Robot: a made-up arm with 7 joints. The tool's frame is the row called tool.
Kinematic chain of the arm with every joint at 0, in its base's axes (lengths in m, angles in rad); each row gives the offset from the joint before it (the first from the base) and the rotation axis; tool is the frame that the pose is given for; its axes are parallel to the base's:
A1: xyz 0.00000 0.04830 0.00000 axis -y
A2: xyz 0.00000 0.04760 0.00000 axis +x
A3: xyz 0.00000 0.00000 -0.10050 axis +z
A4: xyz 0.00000 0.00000 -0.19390 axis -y
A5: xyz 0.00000 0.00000 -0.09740 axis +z
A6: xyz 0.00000 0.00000 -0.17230 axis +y
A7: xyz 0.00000 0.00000 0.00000 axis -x
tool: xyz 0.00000 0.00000 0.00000
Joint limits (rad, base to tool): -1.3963..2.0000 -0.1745..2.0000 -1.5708..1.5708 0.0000..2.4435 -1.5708..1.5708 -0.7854..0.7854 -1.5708..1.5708
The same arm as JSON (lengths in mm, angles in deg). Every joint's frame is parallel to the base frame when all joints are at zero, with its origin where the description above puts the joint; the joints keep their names.
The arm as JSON. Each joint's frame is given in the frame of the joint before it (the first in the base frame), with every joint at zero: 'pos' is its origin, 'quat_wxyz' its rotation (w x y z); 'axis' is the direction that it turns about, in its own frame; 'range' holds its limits. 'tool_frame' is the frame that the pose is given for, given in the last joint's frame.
{"length_unit": "mm", "angle_unit": "deg", "joints": [
  {"joint": "A1", "pos": [0.0, 48.3, 0.0], "quat_wxyz": [1.0, 0.0, 0.0, 0.0], "axis": [0.0, -1.0, 0.0], "range": [-80.0, 114.59]},
  {"joint": "A2", "pos": [0.0, 47.6, 0.0], "quat_wxyz": [1.0, 0.0, 0.0, 0.0], "axis": [1.0, 0.0, 0.0], "range": [-10.0, 114.59]},
  {"joint": "A3", "pos": [0.0, 0.0, -100.5], "quat_wxyz": [1.0, 0.0, 0.0, 0.0], "axis": [0.0, 0.0, 1.0], "range": [-90.0, 90.0]},
  {"joint": "A4", "pos": [0.0, 0.0, -193.9], "quat_wxyz": [1.0, 0.0, 0.0, 0.0], "axis": [0.0, -1.0, 0.0], "range": [0.0, 140.0]},
  {"joint": "A5", "pos": [0.0, 0.0, -97.4], "quat_wxyz": [1.0, 0.0, 0.0, 0.0], "axis": [0.0, 0.0, 1.0], "range": [-90.0, 90.0]},
  {"joint": "A6", "pos": [0.0, 0.0, -172.3], "quat_wxyz": [1.0, 0.0, 0.0, 0.0], "axis": [0.0, 1.0, 0.0], "range": [-45.0, 45.0]},
  {"joint": "A7", "pos": [0.0, 0.0, 0.0], "quat_wxyz": [1.0, 0.0, 0.0, 0.0], "axis": [-1.0, 0.0, 0.0], "range": [-90.0, 90.0]}
], "tool_frame": {"pos": [0.0, 0.0, 0.0], "quat_wxyz": [1.0, 0.0, 0.0, 0.0]}}

